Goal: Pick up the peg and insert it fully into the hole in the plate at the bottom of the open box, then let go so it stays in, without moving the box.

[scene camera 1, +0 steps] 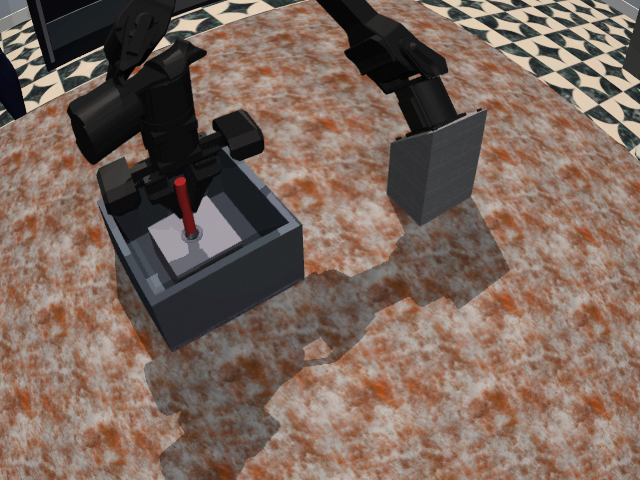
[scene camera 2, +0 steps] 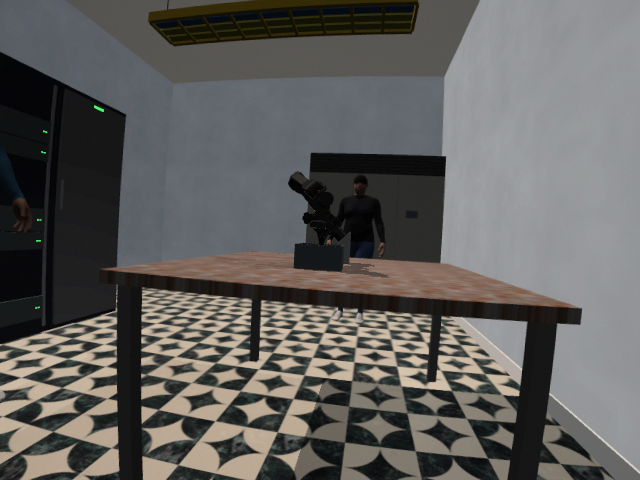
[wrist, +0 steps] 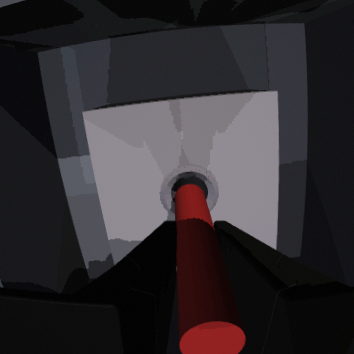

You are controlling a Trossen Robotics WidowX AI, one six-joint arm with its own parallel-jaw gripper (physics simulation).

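Frame: origin at the arm's base, x ahead, y left, z up, level; metres.
Where they show: gripper, fingertip midpoint: point(scene camera 1: 187, 213) point(wrist: 194, 231); arm's base, link origin: point(scene camera 1: 437, 125) point(scene camera 2: 342, 238).
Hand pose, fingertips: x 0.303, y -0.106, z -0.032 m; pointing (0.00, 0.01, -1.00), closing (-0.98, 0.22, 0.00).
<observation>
Each offset is from my fingertips to the top centre of the thing. "*": to the spot under its first point. Level surfaces: height alone.
The red peg @[dx +0.000, dy -0.001, dz +0.051 m] point(scene camera 1: 185, 209) point(wrist: 205, 270) stands slightly tilted, its top above my fingers. My gripper point(scene camera 1: 189, 211) point(wrist: 194, 231) is shut on the peg inside the open box @[dx -0.001, dy -0.001, dz +0.003 m] point(scene camera 1: 242, 279) point(scene camera 2: 318, 257). The pale plate @[dx -0.001, dy -0.001, dz -0.034 m] point(scene camera 1: 219, 227) point(wrist: 245, 145) lies at the box's bottom. Its hole point(wrist: 190, 176) has a grey ring @[* dx -0.003, dy +0.013, dz -0.035 m] point(scene camera 1: 199, 238) point(wrist: 164, 192) around it. The peg's lower end is at the hole's mouth, with dark hole showing beyond it in the wrist view. Most of the peg's length is above the plate. Whether the tip is just inside is hard to tell.
A grey metal block point(scene camera 1: 449, 170) stands right of the box, against a black arm section point(scene camera 1: 398, 56). The box walls surround the fingers closely. The mottled table @[dz -0.095 m] point(scene camera 1: 465, 387) point(scene camera 2: 429, 286) carries the box. A person point(scene camera 2: 360, 217) stands behind the table.
</observation>
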